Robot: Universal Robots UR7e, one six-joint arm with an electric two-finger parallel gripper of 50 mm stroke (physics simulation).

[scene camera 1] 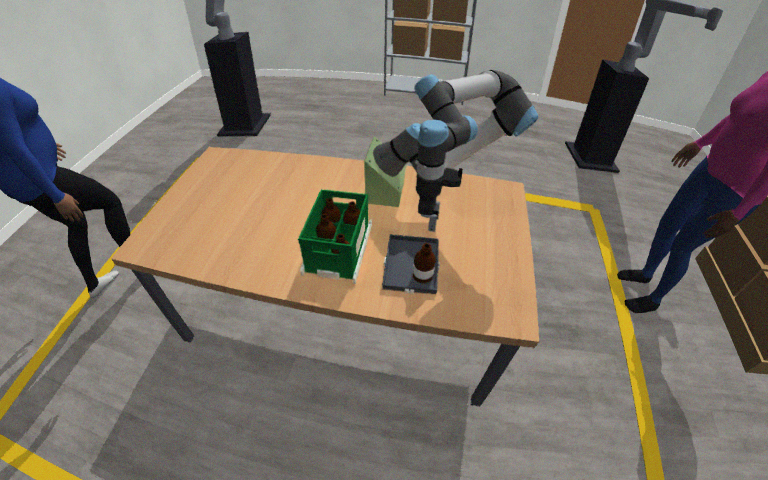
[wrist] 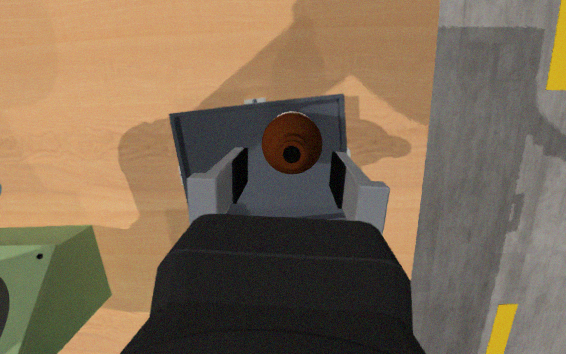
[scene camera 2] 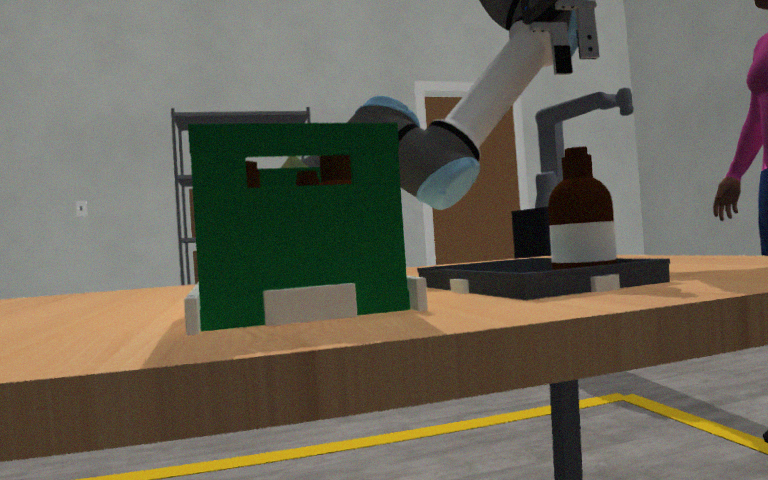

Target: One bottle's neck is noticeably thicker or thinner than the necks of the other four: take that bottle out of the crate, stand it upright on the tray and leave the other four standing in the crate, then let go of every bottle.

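Frame: origin at the arm's base, x ahead, y left, z up, level; metres.
Seen in the pictures: gripper, fingertip midpoint: [scene camera 1: 433, 224] [wrist: 288, 167] [scene camera 2: 576, 66]; arm's base at its link origin: [scene camera 1: 385, 161].
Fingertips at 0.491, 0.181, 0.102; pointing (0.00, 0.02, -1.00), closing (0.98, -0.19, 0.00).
Observation:
Pixels of each thing's top centre, then the offset from my fingertips to it, as dx, dy, dz. Level surfaces: height alone.
- brown bottle with a white label, top centre: [wrist: 291, 154] [scene camera 2: 575, 148] [scene camera 1: 426, 246] +0.000, -0.011, -0.100
- dark tray at its top centre: [scene camera 2: 529, 263] [wrist: 262, 169] [scene camera 1: 412, 260] -0.051, -0.052, -0.234
- green crate at its top centre: [scene camera 2: 281, 151] [scene camera 1: 334, 215] -0.110, -0.337, -0.085
- wooden table at its surface level: dz -0.260
A brown bottle with a white label [scene camera 1: 424, 263] [scene camera 2: 581, 200] [wrist: 285, 135] stands upright on the dark tray [scene camera 1: 399, 257] [scene camera 2: 481, 281] [wrist: 210, 135], toward the tray's right side in scene camera 1. My gripper [scene camera 1: 432, 222] [scene camera 2: 576, 52] [wrist: 288, 167] is open and empty, above the bottle and clear of its neck. The green crate [scene camera 1: 325, 261] [scene camera 2: 300, 232] stands left of the tray. Four brown bottles show in it in scene camera 1: one at the back left [scene camera 1: 332, 210], one at the back right [scene camera 1: 351, 213], one at the front left [scene camera 1: 326, 227] and one at the front right [scene camera 1: 340, 242], mostly hidden.
The wooden table [scene camera 1: 226, 215] carries the crate and tray. The green arm base [scene camera 1: 383, 183] [wrist: 65, 280] stands behind them. Pale brackets sit around the foot of the crate and along the tray. A person in blue [scene camera 1: 22, 141] is at the left, one in pink [scene camera 1: 736, 135] at the right.

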